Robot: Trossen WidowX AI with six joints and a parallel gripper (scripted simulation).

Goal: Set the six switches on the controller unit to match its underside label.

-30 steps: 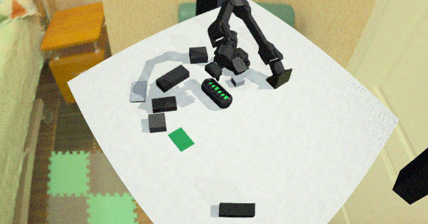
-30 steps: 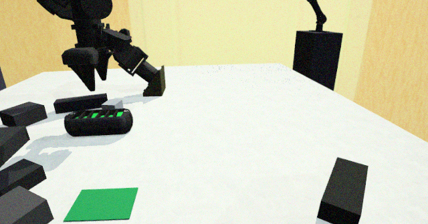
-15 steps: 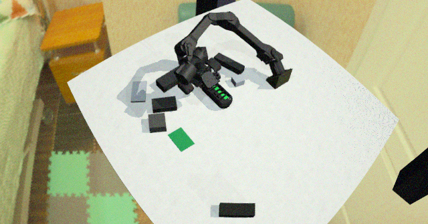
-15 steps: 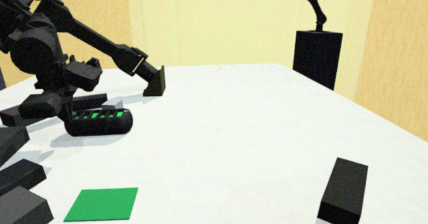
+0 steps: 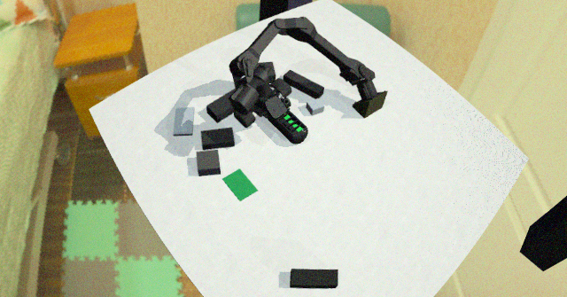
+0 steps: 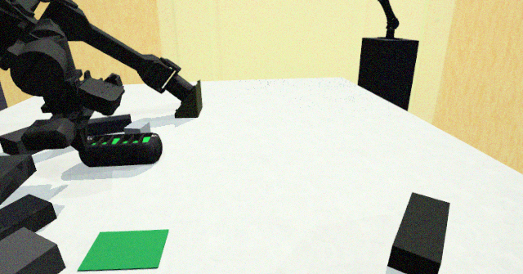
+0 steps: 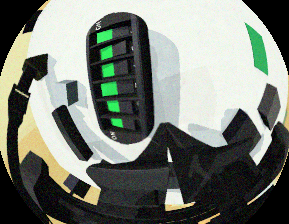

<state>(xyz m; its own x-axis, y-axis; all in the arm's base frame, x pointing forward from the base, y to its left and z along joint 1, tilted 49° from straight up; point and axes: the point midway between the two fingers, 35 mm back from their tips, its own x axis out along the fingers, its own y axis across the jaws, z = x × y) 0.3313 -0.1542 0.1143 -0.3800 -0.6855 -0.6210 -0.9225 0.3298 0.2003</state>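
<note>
The small grey cube lies 170 mm behind my gripper tip, 60 mm to the left of it and 30 mm below it. The rest, counted from my gripper tip: green card 210 mm ahead, 100 mm to the left, 50 mm below; light grey plate 210 mm to the right, 190 mm ahead, 40 mm below.
</note>
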